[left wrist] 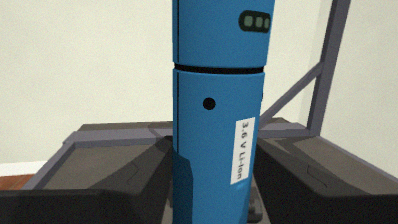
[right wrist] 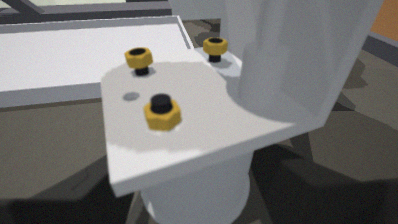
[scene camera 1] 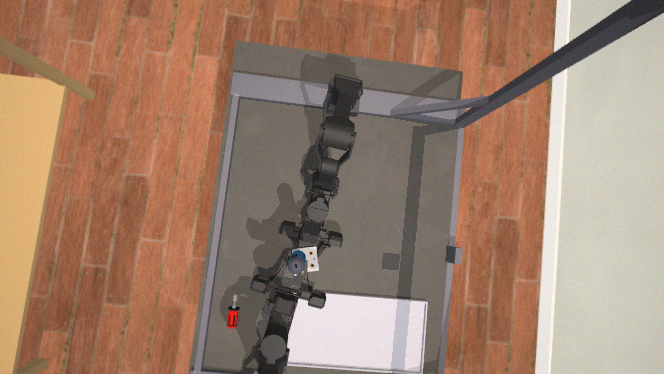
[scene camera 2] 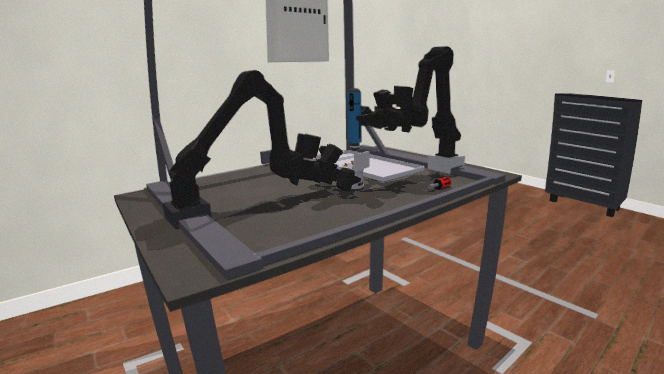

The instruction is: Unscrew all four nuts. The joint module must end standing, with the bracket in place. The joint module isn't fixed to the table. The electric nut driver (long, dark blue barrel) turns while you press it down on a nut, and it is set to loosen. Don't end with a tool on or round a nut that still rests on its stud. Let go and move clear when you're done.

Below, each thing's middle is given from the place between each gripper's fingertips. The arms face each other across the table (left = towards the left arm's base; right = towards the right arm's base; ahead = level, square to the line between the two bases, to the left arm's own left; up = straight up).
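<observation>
The white bracket [right wrist: 215,126] is 4 cm above my right hand and 3 cm to the left of it, and going by their middles, it's the nearest to my right hand of the things named here. Then there's the white tray [scene camera 2: 381,166], which is 21 cm to the left of my right hand, 21 cm behind it and 3 cm below it. Going by its middle, the white tray is nearer to my right hand than to my left gripper.
Taking the white bracket again, my left gripper is 140 mm above it, 20 mm past it and 20 mm to the left of it. The white tray is 210 mm below my left hand, 230 mm behind it and 170 mm to the left of it.
</observation>
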